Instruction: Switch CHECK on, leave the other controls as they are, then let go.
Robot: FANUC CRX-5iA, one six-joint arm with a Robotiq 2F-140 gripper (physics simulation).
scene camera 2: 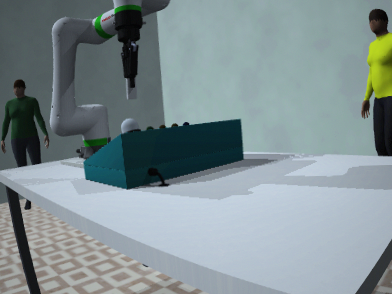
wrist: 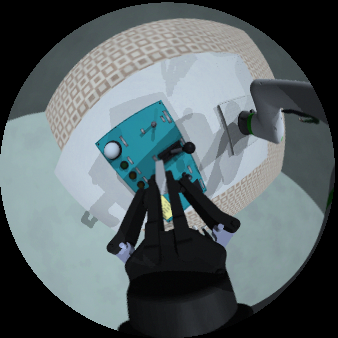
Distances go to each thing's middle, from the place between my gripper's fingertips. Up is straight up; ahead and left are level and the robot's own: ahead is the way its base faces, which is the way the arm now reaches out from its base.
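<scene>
Teal control box (scene camera 2: 134, 158) seen; counted from my hand, it is 60 mm ahead, 90 mm to the left of the hand and 150 mm below it.
</scene>
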